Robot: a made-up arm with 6 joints. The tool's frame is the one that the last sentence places.
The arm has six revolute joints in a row. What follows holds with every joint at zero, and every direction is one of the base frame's.
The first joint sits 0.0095 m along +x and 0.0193 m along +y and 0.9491 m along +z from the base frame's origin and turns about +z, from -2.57 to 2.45 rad.
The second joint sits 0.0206 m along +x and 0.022 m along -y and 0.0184 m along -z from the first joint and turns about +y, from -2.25 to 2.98 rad.
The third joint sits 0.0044 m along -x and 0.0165 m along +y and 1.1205 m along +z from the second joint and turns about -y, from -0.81 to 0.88 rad.
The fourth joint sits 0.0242 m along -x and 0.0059 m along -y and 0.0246 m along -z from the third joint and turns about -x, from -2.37 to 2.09 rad.
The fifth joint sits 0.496 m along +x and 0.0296 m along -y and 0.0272 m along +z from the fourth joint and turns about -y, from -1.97 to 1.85 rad.
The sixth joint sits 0.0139 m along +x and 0.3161 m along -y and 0.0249 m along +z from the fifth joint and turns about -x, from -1.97 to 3 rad.
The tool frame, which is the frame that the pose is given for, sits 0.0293 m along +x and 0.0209 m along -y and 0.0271 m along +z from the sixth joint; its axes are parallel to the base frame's.
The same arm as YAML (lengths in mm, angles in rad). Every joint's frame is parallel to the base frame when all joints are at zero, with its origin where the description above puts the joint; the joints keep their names.
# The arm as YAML. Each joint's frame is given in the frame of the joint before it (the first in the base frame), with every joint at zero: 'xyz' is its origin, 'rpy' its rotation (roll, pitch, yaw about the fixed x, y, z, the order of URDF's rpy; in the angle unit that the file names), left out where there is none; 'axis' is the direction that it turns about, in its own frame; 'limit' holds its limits. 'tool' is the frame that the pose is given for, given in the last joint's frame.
units:
  length: mm
  angle: rad
joints:
  - name: joint 1
    type: revolute
    origin:
      xyz: [9.5, 19.3, 949.1]
    axis: [0.0, 0.0, 1.0]
    limit:
      lower: -2.57
      upper: 2.45
  - name: joint 2
    type: revolute
    origin:
      xyz: [20.6, -22.0, -18.4]
    axis: [0.0, 1.0, 0.0]
    limit:
      lower: -2.25
      upper: 2.98
  - name: joint 3
    type: revolute
    origin:
      xyz: [-4.4, 16.5, 1120.5]
    axis: [0.0, -1.0, 0.0]
    limit:
      lower: -0.81
      upper: 0.88
  - name: joint 4
    type: revolute
    origin:
      xyz: [-24.2, -5.9, -24.6]
    axis: [-1.0, 0.0, 0.0]
    limit:
      lower: -2.37
      upper: 2.09
  - name: joint 5
    type: revolute
    origin:
      xyz: [496.0, -29.6, 27.2]
    axis: [0.0, -1.0, 0.0]
    limit:
      lower: -1.97
      upper: 1.85
  - name: joint 6
    type: revolute
    origin:
      xyz: [13.9, -316.1, 24.9]
    axis: [-1.0, 0.0, 0.0]
    limit:
      lower: -1.97
      upper: 3.0
tool:
  origin:
    xyz: [29.3, -20.9, 27.1]

